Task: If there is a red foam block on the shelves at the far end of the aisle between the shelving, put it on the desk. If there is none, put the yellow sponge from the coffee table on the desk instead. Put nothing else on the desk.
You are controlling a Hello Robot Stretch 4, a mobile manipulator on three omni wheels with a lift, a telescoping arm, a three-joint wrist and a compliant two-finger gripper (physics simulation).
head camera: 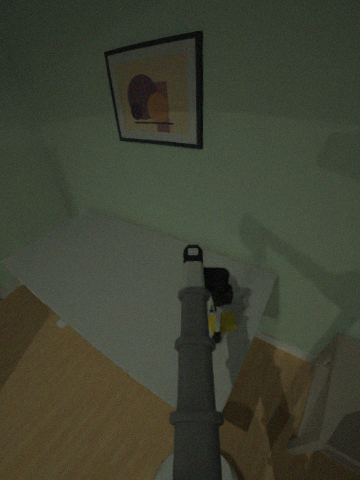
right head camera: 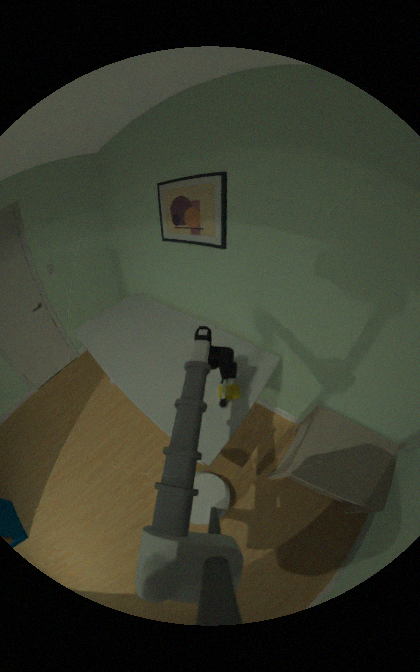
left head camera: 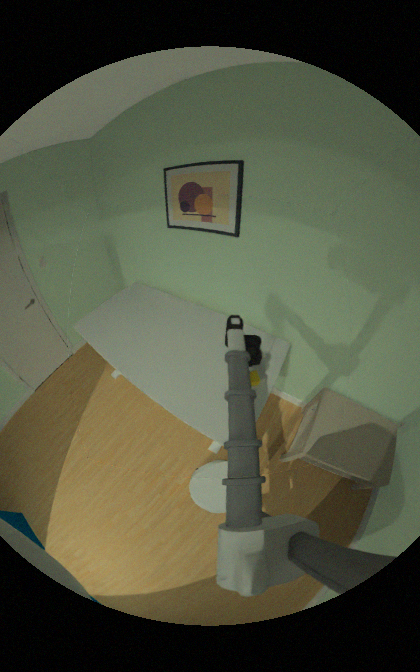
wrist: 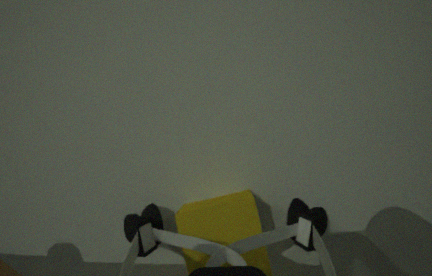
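Where they show: gripper, fingertip midpoint: [head camera: 214, 325] [wrist: 224, 218]; robot's base at its link origin: [left head camera: 217, 485].
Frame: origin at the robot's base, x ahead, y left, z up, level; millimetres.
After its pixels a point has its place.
Observation:
A yellow sponge [head camera: 227, 322] @[x 555, y -135, z 738 mm] [left head camera: 255, 378] @[x 556, y -150, z 738 mm] [right head camera: 234, 391] [wrist: 220, 212] @[x 561, y -73, z 738 mm] lies on the pale grey desk [head camera: 125, 280] @[x 824, y 354, z 693 mm] [left head camera: 160, 350] @[x 758, y 385, z 692 mm] [right head camera: 145, 350] [wrist: 215, 100] @[x 558, y 21, z 693 mm], near its right end. My gripper [head camera: 218, 324] @[x 564, y -87, z 696 mm] [right head camera: 225, 391] [wrist: 224, 218] @[x 564, y -87, z 696 mm] is open around the sponge. In the wrist view a fingertip stands on each side of it, with a gap on both sides. The fingers partly cover the sponge's near part. In the left head view the arm hides most of the gripper. A red foam block, the shelves and the coffee table do not show in these views.
A green wall with a framed picture [head camera: 157, 92] @[x 1237, y 141, z 1499 mm] [left head camera: 204, 198] @[x 1234, y 137, z 1467 mm] [right head camera: 192, 210] rises behind the desk. A beige box-like piece of furniture [left head camera: 350, 430] @[x 248, y -935, z 423 mm] [right head camera: 345, 452] stands to the right. A round white object [left head camera: 207, 487] @[x -7, y 77, z 187 mm] is beside the arm below. A door [right head camera: 20, 300] is at the left.

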